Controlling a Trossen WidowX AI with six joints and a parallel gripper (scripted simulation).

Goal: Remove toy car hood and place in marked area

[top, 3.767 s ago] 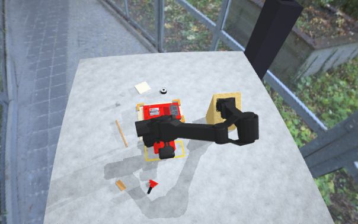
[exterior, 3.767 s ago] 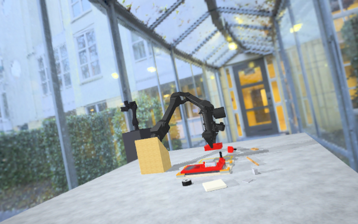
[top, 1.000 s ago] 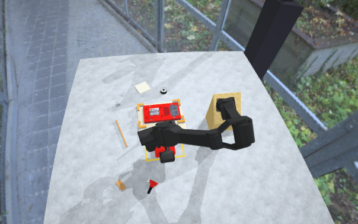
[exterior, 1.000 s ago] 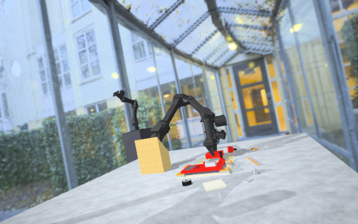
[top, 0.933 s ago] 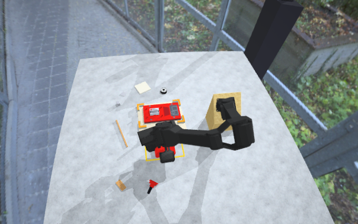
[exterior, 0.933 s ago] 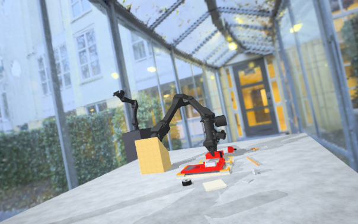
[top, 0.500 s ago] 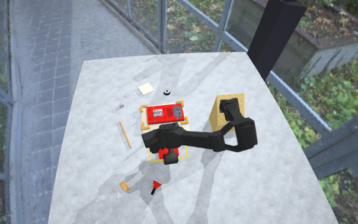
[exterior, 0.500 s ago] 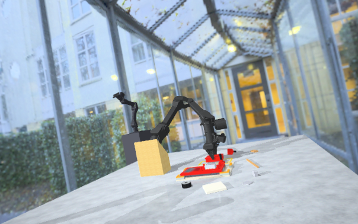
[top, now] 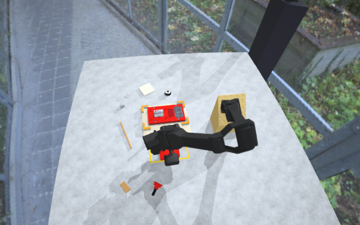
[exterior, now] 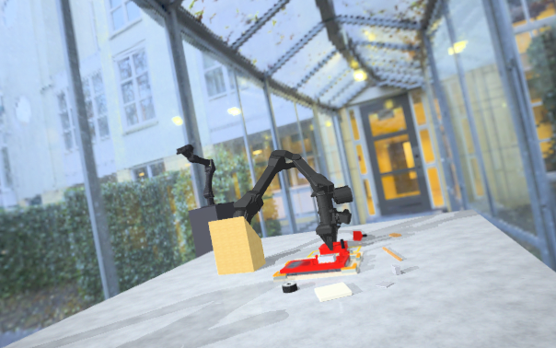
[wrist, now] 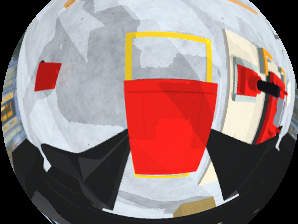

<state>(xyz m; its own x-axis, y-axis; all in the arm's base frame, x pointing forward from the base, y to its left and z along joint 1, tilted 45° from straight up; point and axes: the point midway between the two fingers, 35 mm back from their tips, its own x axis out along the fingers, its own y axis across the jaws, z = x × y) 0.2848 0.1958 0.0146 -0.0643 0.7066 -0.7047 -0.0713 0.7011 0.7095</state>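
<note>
The red hood lies right at my gripper tip. Round my gripper tip: orange block: 210 mm ahead, 150 mm to the left, 10 mm below; black wheel: 20 mm behind, 390 mm to the right; orange stick: 220 mm ahead, 110 mm to the right, 10 mm below.
</note>
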